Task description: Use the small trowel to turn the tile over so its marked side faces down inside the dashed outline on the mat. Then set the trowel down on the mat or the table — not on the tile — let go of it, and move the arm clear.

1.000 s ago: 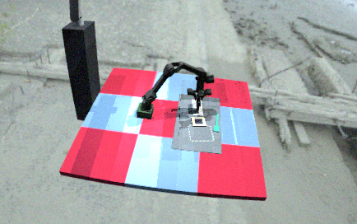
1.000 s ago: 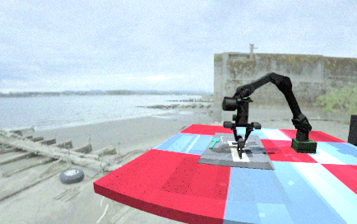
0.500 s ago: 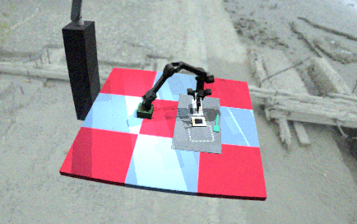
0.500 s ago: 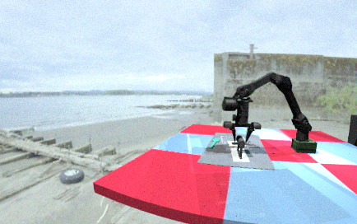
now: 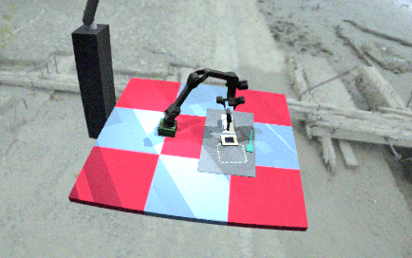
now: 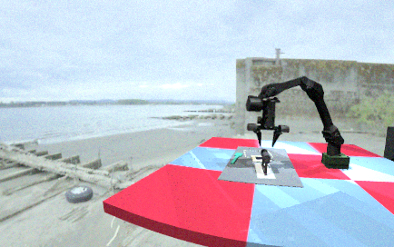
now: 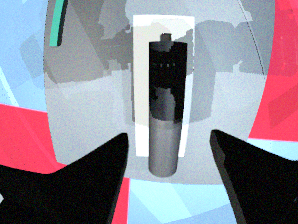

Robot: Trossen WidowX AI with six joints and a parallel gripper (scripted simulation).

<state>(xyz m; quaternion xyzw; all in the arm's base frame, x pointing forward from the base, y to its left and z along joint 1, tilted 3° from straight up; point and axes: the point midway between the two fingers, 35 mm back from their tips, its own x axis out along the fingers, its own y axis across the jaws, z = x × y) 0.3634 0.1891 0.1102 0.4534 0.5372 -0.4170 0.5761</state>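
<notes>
Right now my gripper tip is 16 cm to the left of the grey mat, 13 cm above it and 3 cm short of it. Round my gripper tip: small teal trowel 17 cm to the right, 17 cm ahead, 11 cm below; then white tile 18 cm to the right, 11 cm below, 3 cm ahead.
</notes>
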